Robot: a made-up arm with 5 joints. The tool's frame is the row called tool.
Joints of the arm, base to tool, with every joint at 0 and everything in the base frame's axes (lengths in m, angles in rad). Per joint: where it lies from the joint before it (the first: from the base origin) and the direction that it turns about. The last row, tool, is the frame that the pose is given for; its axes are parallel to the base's.
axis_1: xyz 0 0 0.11 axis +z
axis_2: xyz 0.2 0 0.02 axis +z
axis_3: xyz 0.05 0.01 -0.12 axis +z
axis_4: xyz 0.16 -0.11 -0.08 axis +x
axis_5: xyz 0.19 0 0.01 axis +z
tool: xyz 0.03 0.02 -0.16
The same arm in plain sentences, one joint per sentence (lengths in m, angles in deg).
The arm has five revolute joints in a row. What follows holds with every joint at zero, and every direction is one of the base frame's.
Joint 1 is mounted 0.11 m along +z from the base frame's origin and turns about +z.
Joint 2 is mounted 0.2 m along +x and 0.02 m along +z from joint 1 and turns about +z.
Joint 3 is mounted 0.05 m along +x and 0.01 m along +y and 0.12 m along -z from joint 2 and turns about +z.
Joint 4 is mounted 0.16 m along +x and 0.11 m along -y and 0.08 m along -z from joint 3 and turns about +x.
Joint 5 is mounted 0.19 m along +x and 0.01 m along +z from joint 4 and turns about +z.
The tool frame, which is the frame that the pose is given for, is mounted 0.03 m along +x and 0.02 m along +y and 0.16 m along -z from joint 5; its axes are parallel to the base frame's.

